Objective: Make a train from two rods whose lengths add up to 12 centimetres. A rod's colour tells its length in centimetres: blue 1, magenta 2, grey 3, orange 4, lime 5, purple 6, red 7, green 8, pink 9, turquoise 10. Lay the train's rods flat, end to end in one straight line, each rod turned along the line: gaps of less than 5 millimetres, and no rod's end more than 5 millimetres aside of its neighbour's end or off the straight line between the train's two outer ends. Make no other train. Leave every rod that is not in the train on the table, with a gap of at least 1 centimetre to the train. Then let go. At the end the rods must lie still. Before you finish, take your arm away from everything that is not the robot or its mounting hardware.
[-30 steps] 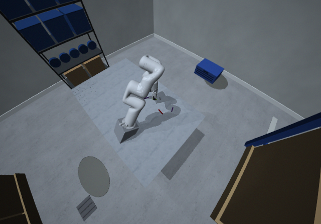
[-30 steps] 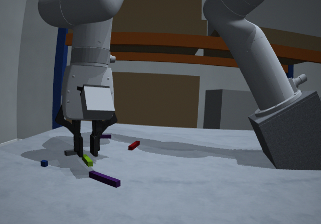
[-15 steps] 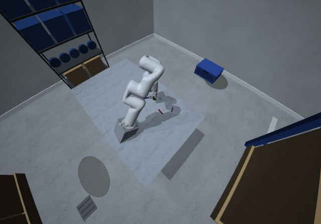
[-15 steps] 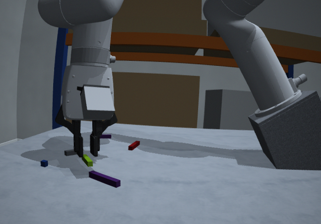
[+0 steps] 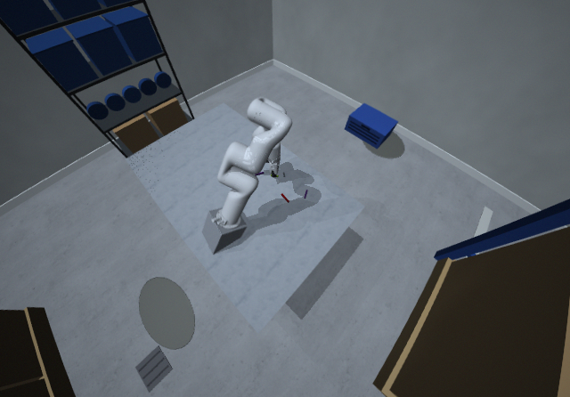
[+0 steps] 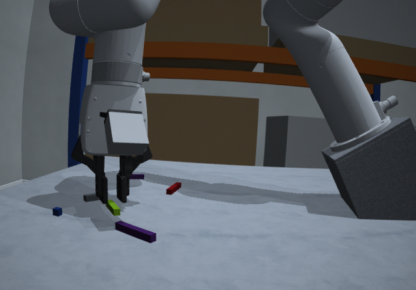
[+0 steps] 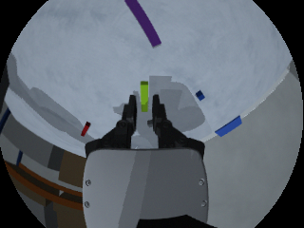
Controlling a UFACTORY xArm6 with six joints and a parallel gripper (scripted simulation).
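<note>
Now: the lime rod 3 cm below my hand. The rest, counted from my hand: red rod 7 cm behind, 16 cm to the right, 3 cm below; small blue rod 7 cm ahead, 6 cm to the left, 3 cm below; grey rod 5 cm ahead, 4 cm to the right, 3 cm below.
</note>
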